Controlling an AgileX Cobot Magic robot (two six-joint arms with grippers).
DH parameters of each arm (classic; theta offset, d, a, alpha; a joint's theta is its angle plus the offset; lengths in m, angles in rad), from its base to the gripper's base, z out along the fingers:
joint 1: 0 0.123 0 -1.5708
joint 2: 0.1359 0 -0.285 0
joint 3: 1.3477 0 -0.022 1.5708
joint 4: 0 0.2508 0 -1.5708
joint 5: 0 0 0.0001 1.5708
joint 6: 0 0.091 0 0
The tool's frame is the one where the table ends.
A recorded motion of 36 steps. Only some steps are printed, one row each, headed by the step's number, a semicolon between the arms.
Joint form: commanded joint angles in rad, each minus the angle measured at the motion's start. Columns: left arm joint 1, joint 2, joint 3, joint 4, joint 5, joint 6; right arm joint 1, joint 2, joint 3, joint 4, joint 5, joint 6.
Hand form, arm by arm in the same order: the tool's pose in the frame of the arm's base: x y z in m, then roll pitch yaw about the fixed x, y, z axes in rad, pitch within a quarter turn. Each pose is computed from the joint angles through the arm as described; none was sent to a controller.
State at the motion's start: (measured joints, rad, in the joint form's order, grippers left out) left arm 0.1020 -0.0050 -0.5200 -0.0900 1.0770 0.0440; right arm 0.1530 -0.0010 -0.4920 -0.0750 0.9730 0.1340
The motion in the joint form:
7: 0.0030 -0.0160 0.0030 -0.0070 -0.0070 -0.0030; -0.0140 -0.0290 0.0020 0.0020 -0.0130 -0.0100
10: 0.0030 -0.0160 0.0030 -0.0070 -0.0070 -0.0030; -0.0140 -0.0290 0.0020 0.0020 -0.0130 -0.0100
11: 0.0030 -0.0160 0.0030 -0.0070 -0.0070 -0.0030; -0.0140 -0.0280 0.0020 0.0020 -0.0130 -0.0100
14: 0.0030 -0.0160 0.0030 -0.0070 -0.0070 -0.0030; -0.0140 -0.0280 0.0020 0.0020 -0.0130 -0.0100
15: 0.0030 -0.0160 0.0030 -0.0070 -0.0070 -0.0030; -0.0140 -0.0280 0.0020 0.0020 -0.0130 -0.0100
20: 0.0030 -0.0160 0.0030 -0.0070 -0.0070 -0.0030; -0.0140 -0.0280 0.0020 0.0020 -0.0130 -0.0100
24: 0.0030 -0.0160 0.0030 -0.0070 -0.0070 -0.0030; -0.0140 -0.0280 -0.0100 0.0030 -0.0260 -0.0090
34: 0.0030 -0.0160 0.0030 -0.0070 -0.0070 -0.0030; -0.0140 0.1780 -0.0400 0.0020 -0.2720 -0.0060
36: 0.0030 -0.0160 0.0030 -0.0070 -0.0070 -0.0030; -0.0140 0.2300 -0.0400 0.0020 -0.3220 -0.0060
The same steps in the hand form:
7: -0.0099 -0.0088 0.2814 -3.0446 1.1275 -3.0234; -0.0039 -0.0060 0.2829 2.9788 1.2150 3.0434
10: -0.0099 -0.0088 0.2814 -3.0446 1.1275 -3.0234; -0.0039 -0.0060 0.2829 2.9788 1.2150 3.0434
11: -0.0099 -0.0088 0.2814 -3.0446 1.1275 -3.0234; -0.0038 -0.0060 0.2829 2.9794 1.2140 3.0441
14: -0.0099 -0.0088 0.2814 -3.0446 1.1275 -3.0234; -0.0038 -0.0060 0.2829 2.9794 1.2140 3.0441
15: -0.0099 -0.0088 0.2814 -3.0446 1.1275 -3.0234; -0.0038 -0.0060 0.2829 2.9794 1.2140 3.0441
20: -0.0099 -0.0088 0.2814 -3.0446 1.1275 -3.0234; -0.0038 -0.0060 0.2829 2.9794 1.2140 3.0441
24: -0.0099 -0.0088 0.2814 -3.0446 1.1275 -3.0234; -0.0050 -0.0061 0.2874 2.9579 1.2380 3.0248
34: -0.0099 -0.0088 0.2814 -3.0446 1.1275 -3.0234; 0.0342 0.0005 0.3147 2.9182 1.3069 3.0008
36: -0.0099 -0.0088 0.2814 -3.0446 1.1275 -3.0234; 0.0453 0.0023 0.3170 2.9259 1.3052 3.0115

